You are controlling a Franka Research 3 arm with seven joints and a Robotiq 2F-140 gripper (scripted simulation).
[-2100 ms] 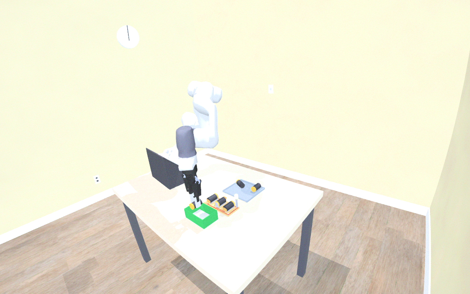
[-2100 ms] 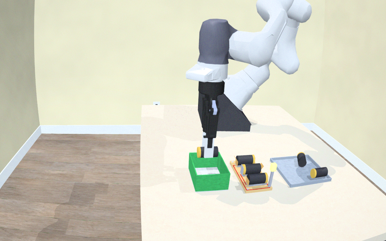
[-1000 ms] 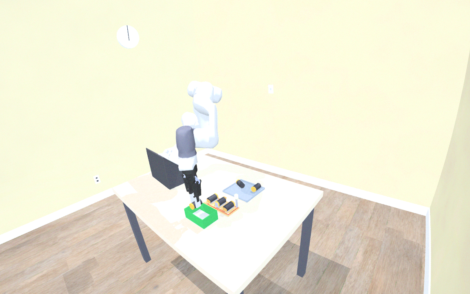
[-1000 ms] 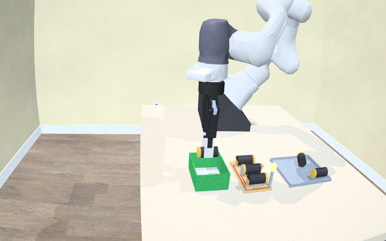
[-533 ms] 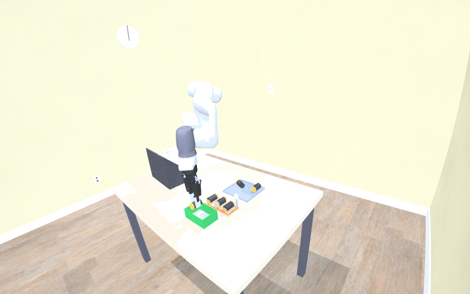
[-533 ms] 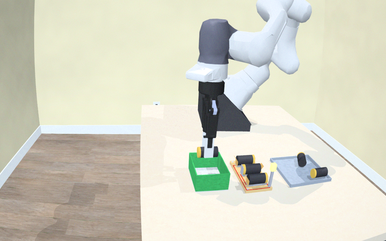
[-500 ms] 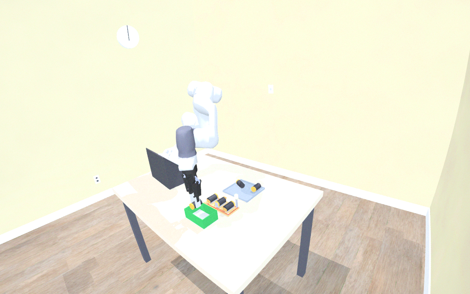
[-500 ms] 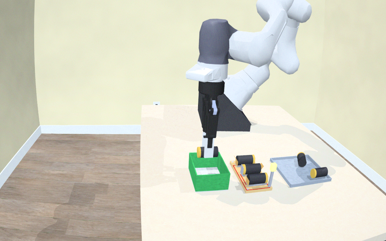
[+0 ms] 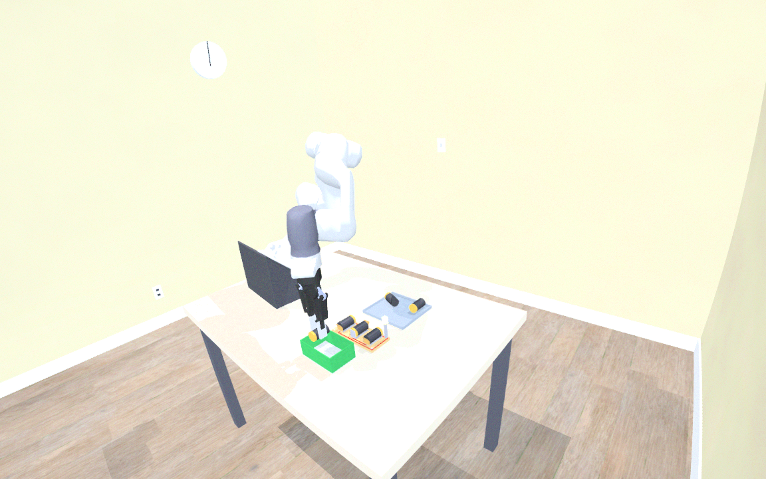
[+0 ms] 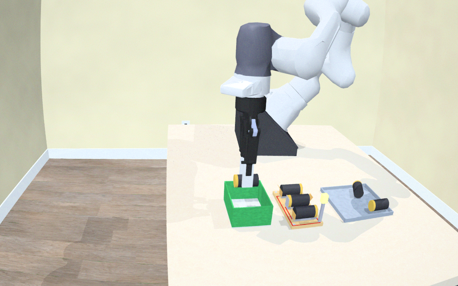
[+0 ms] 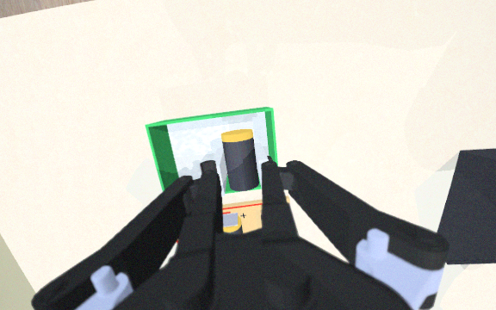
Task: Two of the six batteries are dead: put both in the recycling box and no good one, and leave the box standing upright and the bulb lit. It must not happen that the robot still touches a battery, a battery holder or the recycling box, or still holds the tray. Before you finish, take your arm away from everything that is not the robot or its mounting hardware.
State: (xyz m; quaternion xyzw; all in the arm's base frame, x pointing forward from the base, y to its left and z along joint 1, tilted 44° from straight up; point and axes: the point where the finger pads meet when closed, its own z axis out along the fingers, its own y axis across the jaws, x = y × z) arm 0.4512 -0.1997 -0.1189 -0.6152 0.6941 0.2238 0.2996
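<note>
Right now the green recycling box is 3 cm ahead of my hand and 9 cm below it. Also, from my hand: grey tray (6 cm ahead, 35 cm to the left, 10 cm below).
</note>
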